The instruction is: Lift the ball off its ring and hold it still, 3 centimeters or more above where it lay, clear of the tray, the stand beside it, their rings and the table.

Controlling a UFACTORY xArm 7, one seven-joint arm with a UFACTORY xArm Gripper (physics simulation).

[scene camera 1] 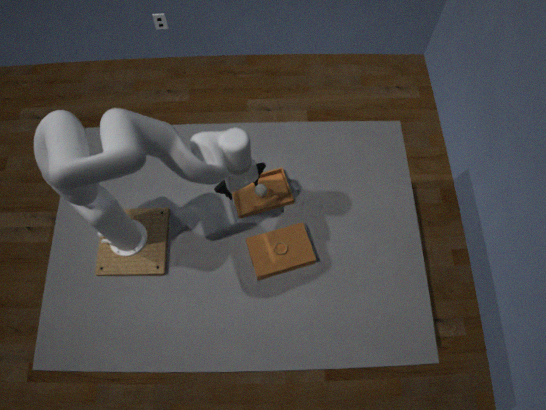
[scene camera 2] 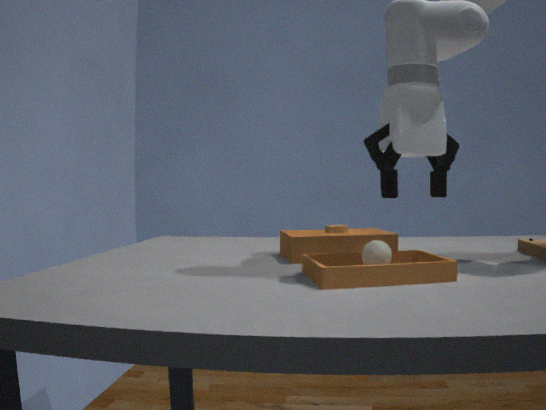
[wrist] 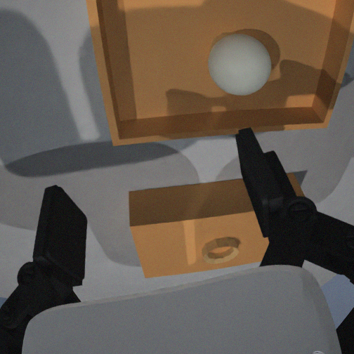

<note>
I see my gripper (scene camera 2: 414, 197), a pale ball (wrist: 239, 64), an orange tray (scene camera 2: 331, 270) and an orange stand (scene camera 2: 334, 238).
My gripper shows as well in scene camera 1 (scene camera 1: 241, 188) and in the wrist view (wrist: 150, 177). The orange tray is seen too in scene camera 1 (scene camera 1: 247, 203) and in the wrist view (wrist: 153, 72). The orange stand also shows in scene camera 1 (scene camera 1: 286, 249) and in the wrist view (wrist: 180, 229).
</note>
